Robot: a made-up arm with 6 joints. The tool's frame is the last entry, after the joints. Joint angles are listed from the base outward.
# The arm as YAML. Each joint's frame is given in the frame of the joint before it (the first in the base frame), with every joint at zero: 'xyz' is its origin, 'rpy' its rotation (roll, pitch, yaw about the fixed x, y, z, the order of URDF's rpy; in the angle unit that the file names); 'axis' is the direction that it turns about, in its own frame. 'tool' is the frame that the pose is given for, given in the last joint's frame.
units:
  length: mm
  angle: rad
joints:
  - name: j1
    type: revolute
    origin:
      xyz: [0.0, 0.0, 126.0]
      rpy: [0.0, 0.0, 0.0]
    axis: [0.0, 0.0, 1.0]
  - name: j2
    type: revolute
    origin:
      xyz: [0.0, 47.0, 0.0]
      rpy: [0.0, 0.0, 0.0]
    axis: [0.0, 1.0, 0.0]
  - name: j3
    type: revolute
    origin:
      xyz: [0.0, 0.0, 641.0]
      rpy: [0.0, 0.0, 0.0]
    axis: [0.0, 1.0, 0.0]
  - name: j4
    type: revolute
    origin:
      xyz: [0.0, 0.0, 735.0]
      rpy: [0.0, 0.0, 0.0]
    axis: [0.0, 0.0, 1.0]
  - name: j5
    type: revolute
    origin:
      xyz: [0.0, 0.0, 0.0]
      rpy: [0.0, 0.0, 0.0]
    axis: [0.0, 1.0, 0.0]
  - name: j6
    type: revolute
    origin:
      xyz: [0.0, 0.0, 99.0]
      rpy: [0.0, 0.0, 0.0]
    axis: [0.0, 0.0, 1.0]
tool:
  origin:
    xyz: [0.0, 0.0, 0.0]
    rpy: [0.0, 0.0, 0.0]
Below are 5 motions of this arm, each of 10 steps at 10 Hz.
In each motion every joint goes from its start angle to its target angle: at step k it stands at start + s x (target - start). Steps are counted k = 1, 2, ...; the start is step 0. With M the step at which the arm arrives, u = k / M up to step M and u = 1 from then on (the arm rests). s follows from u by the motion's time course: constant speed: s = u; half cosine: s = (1 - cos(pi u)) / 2; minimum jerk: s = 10 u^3 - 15 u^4 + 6 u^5.
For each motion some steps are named. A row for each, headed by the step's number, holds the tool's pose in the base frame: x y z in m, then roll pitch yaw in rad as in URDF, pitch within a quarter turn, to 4 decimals.
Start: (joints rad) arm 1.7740 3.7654 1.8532 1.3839 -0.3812 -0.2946
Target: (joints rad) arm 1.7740 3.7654 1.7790 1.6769 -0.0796 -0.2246
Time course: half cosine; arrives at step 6
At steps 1, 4, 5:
1: 0.1679 -0.8768 0.2510 -0.6027 -0.5621 -3.0902
4: 0.1553 -0.9107 0.2320 -0.6913 -0.2526 -2.9979
5: 0.1517 -0.9203 0.2253 -0.7146 -0.1685 -2.9800

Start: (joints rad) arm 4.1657 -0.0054 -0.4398 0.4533 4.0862 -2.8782
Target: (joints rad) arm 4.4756 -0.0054 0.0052 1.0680 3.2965 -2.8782
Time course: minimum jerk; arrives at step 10
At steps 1, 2, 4, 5, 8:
1: 0.1948 0.2995 1.3480 2.7859 0.4510 -2.0933
2: 0.1808 0.2884 1.3541 2.7893 0.4381 -2.0416
4: 0.1157 0.2204 1.3806 2.8297 0.3737 -1.7575
5: 0.0806 0.1655 1.3932 2.8809 0.3264 -1.5509
8: 0.0367 0.0216 1.4045 3.0704 0.1748 -1.0650

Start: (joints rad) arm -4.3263 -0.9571 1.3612 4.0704 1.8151 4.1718
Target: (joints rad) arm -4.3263 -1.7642 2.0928 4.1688 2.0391 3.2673
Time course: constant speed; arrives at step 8
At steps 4, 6, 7, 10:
4: 0.1876 -0.3819 0.9323 -2.0477 -1.2652 -1.3953
6: 0.1968 -0.4059 0.8018 -2.8943 -1.3537 -0.5274
7: 0.1976 -0.4088 0.7361 2.9227 -1.3184 -0.0443
10: 0.1958 -0.4057 0.6709 2.6233 -1.2447 0.2764

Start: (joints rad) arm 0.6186 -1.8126 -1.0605 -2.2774 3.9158 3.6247
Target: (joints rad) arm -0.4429 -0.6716 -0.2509 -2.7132 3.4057 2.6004
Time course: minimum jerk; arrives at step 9
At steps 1, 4, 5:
1: -0.7614 -0.4074 -0.6423 -0.4879 -0.3838 0.4015
4: -1.2028 -0.1579 -0.0329 -0.5917 0.3341 -0.3299
5: -1.2224 0.0989 0.3583 -0.9327 0.6346 -0.8842

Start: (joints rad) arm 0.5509 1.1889 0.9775 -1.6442 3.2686 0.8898
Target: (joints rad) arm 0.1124 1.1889 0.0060 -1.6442 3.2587 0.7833
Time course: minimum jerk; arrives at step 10
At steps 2, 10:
2: 0.9570 0.6237 0.0371 -0.7252 0.8364 2.6476
10: 1.1733 0.1913 0.5978 -2.0981 0.7372 1.1842

